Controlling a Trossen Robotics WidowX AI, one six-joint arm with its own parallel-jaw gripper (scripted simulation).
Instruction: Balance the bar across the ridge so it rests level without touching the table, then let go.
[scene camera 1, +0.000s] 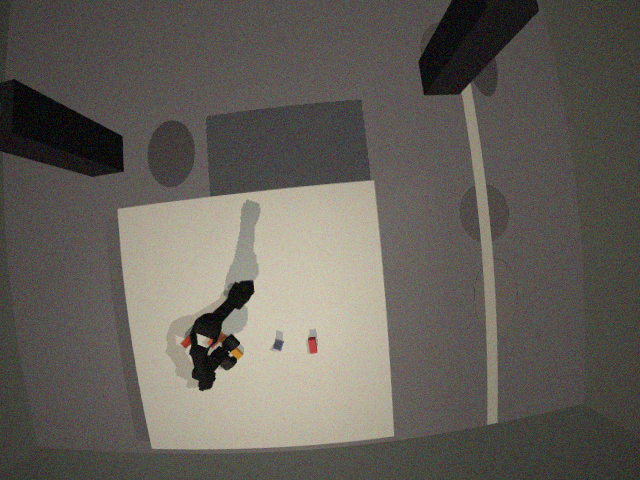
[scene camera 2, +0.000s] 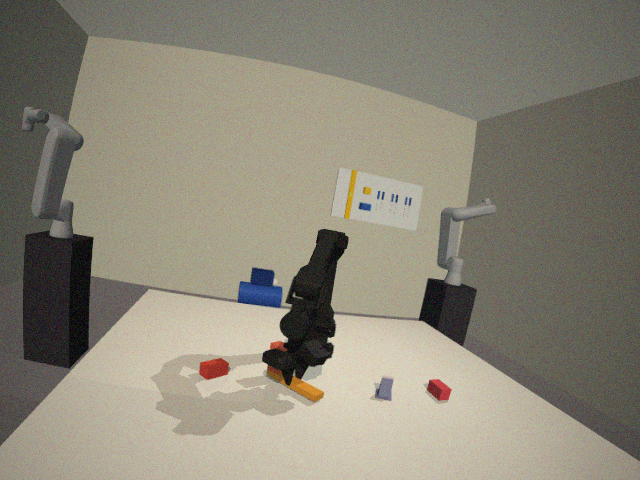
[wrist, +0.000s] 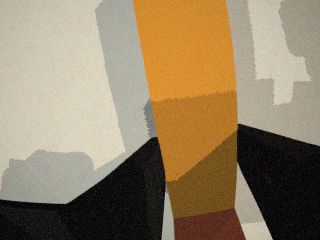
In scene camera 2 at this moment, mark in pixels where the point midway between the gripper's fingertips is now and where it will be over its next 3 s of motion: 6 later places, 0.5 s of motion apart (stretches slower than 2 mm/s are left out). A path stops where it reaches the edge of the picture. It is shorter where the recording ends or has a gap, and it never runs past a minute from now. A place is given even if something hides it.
My gripper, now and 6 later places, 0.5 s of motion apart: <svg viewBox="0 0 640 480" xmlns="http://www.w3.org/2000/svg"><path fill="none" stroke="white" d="M292 383L294 370L297 356L306 350L328 355L350 359L373 361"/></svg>
